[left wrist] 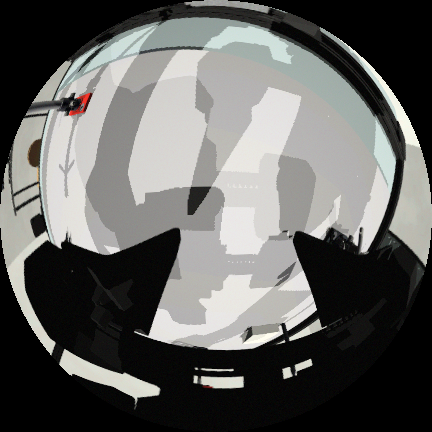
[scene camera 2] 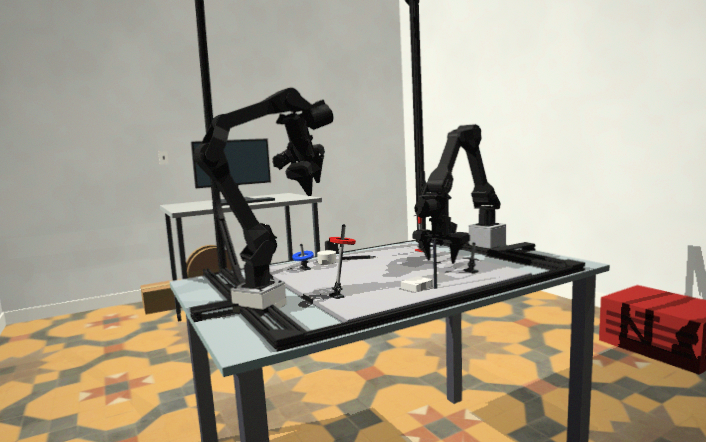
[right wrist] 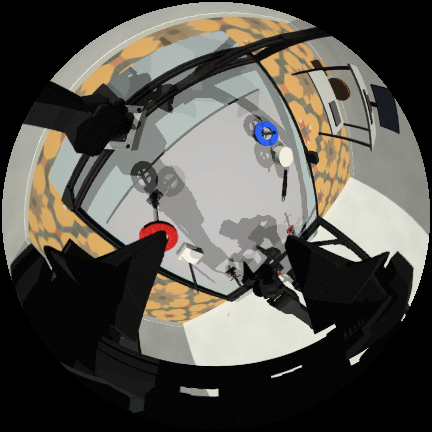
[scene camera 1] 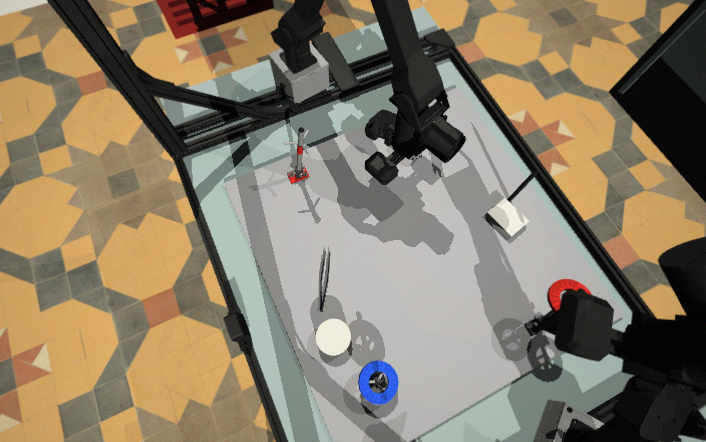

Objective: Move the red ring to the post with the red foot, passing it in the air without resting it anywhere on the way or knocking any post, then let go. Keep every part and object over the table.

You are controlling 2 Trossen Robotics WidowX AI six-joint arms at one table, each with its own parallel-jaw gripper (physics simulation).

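Frame: origin at the left arm's base, x up, y left, z back, level; metres.
Seen in the pictures: left gripper, fingertip midpoint: (left wrist: 240,235) (scene camera 2: 440,262) (right wrist: 250,253) (scene camera 1: 400,167); right gripper, fingertip midpoint: (scene camera 2: 314,189) (right wrist: 229,239); left arm's base at its link origin: (scene camera 2: 487,224) (right wrist: 291,270) (scene camera 1: 298,58); right arm's base at its link origin: (scene camera 2: 258,284) (right wrist: 115,126).
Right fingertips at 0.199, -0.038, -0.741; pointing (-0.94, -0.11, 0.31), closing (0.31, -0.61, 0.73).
Pixels of each thing's top centre, then the offset from my right fingertips to it, as dx, dy, dz. "spot": a spot on its surface instead.
- red ring at its top centre: (right wrist: 157,241) (scene camera 1: 573,298) (scene camera 2: 342,236) -0.124, +0.110, +0.006
- post with the red foot, surface spot: (scene camera 1: 299,162) spot: -0.211, -0.102, +0.517
- blue ring at its top centre: (scene camera 1: 378,382) (right wrist: 268,132) (scene camera 2: 302,253) -0.228, -0.217, +0.081
- white cylinder at its top centre: (scene camera 1: 333,336) (right wrist: 285,156) (scene camera 2: 326,252) -0.248, -0.238, +0.191
- white block at its top centre: (left wrist: 259,338) (scene camera 1: 508,216) (scene camera 2: 416,280) (right wrist: 190,256) -0.264, +0.207, +0.183
- thin dark pole at its top centre: (scene camera 2: 434,238) -0.144, +0.249, +0.212
- post at a spot on its surface: (scene camera 2: 472,256) spot: -0.237, +0.216, +0.418
The red ring (scene camera 1: 555,294) (scene camera 2: 336,240) (right wrist: 148,230) sits high around a tall tilted grey post with a black foot (scene camera 1: 532,323) (scene camera 2: 337,293) (right wrist: 154,199). The post with the red foot (scene camera 1: 299,162) stands upright at the upper left in scene camera 1; its red foot (left wrist: 84,104) shows in the left wrist view. My right gripper (scene camera 2: 313,187) (right wrist: 229,239) is open and empty, high above the ring's level; in scene camera 1 it partly covers the ring. My left gripper (scene camera 2: 441,260) (left wrist: 240,235) is open and empty, low over the mat, to the right of the red-footed post in scene camera 1.
A blue ring (scene camera 1: 364,382) (scene camera 2: 311,255) (right wrist: 258,133) sits on a short post near a white cylinder (scene camera 1: 333,337) (right wrist: 285,156). A white block (scene camera 1: 508,217) (scene camera 2: 416,284) lies by a thin dark pole (scene camera 2: 435,268). Another post (scene camera 2: 472,256) stands near my left gripper.
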